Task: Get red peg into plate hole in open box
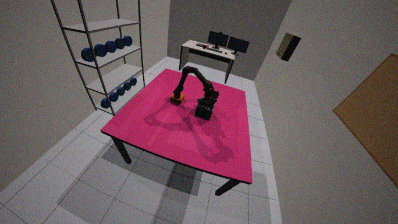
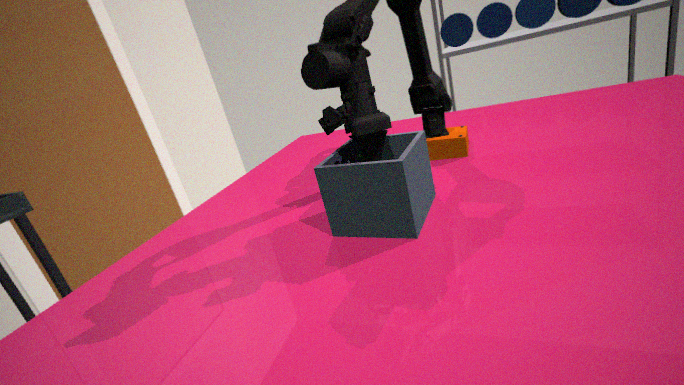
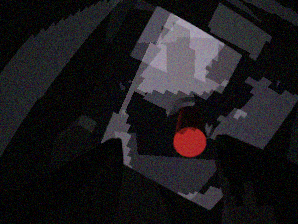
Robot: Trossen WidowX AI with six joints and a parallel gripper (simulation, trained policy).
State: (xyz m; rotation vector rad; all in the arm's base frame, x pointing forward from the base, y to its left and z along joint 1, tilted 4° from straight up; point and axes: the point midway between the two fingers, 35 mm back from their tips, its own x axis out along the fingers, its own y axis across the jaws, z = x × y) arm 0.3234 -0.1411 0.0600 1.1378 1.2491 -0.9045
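My gripper tip is now 50 mm above the red peg and 10 mm past it.
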